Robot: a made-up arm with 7 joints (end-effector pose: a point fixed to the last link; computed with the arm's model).
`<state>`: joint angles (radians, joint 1 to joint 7).
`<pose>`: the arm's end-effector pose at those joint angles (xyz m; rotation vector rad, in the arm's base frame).
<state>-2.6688 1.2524 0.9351 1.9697 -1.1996 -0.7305 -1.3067</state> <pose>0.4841 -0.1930 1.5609 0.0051 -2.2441 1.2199</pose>
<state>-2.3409 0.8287 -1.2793 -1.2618 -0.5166 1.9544 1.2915</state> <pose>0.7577 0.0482 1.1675 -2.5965 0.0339 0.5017</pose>
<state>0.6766 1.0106 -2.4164 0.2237 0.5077 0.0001 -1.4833</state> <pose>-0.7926 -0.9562 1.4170 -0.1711 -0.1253 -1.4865</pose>
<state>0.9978 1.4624 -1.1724 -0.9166 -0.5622 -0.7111 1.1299</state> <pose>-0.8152 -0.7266 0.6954 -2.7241 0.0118 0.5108</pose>
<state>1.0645 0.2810 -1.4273 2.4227 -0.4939 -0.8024 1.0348</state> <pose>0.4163 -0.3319 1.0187 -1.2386 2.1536 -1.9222</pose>
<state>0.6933 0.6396 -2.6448 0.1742 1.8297 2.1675 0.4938</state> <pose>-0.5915 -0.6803 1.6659 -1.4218 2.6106 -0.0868</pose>
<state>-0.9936 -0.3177 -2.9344 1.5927 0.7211 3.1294 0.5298</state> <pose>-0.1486 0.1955 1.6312 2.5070 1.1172 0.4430</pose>
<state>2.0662 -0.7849 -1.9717 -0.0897 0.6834 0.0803 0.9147</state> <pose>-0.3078 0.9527 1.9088 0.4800 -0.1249 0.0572</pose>
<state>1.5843 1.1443 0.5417 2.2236 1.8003 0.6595 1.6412</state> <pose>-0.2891 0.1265 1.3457 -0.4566 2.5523 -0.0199</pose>
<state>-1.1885 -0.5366 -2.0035 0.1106 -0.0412 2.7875 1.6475</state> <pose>0.2626 -0.4639 1.8922 -0.7032 -0.8215 -0.6810</pose>
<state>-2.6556 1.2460 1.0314 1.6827 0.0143 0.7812 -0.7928</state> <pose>0.7038 -0.2838 1.5760 -1.7172 0.8000 -1.7017</pose>
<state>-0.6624 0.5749 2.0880 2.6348 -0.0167 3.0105 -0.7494</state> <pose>-0.0014 0.4359 1.1216 -0.0226 -1.2287 1.0272</pose>
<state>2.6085 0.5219 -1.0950 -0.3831 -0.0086 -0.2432 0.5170</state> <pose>0.6851 -0.3899 1.9986 1.2959 0.6532 0.4941</pose>
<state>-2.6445 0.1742 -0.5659 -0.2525 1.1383 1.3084 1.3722</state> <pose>0.2323 0.2868 2.2024 0.0705 -1.8496 -0.8797</pose>
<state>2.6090 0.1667 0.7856 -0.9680 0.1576 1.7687 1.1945</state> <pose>0.6582 0.2882 1.7012 -1.0948 -1.2446 -0.1486</pose>
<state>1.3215 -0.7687 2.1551 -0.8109 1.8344 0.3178 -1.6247</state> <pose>0.7308 0.8301 1.6652 -2.9210 -0.1453 -0.0738</pose>
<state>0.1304 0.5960 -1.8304 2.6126 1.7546 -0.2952 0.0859</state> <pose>0.2095 -0.3922 0.9714 2.8397 0.4926 0.4944</pose>
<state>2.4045 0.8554 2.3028 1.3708 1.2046 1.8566 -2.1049</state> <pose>0.2462 -0.8790 1.1207 -1.4821 0.5094 -1.5710</pose>
